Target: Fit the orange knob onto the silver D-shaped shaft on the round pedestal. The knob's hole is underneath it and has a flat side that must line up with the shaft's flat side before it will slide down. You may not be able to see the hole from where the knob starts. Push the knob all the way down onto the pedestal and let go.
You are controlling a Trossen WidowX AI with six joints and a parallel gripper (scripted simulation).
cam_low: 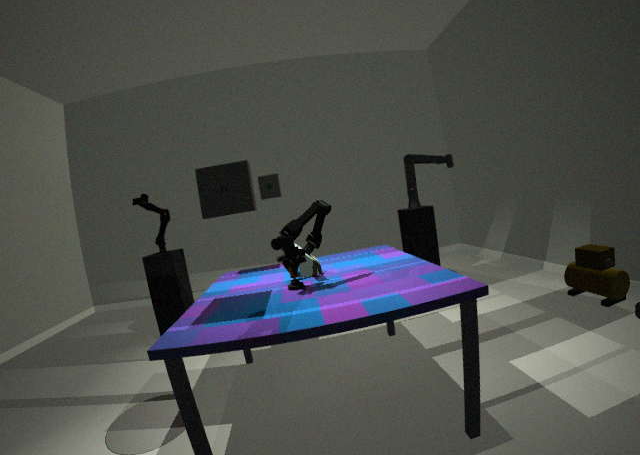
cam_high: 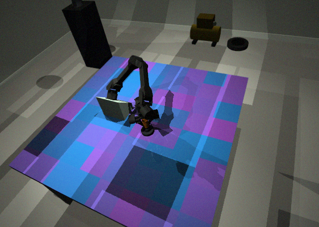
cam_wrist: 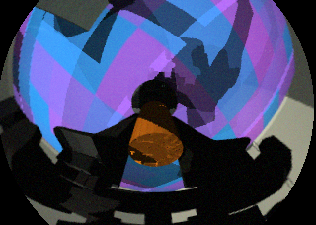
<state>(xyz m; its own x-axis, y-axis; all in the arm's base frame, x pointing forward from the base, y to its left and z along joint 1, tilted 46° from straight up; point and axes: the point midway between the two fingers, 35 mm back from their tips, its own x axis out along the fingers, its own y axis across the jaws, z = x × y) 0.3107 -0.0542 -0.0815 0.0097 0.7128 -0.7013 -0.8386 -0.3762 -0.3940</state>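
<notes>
My gripper tip is now 30 mm below the orange knob. Also, from my gripper tip: round dark pedestal: 40 mm below.
</notes>
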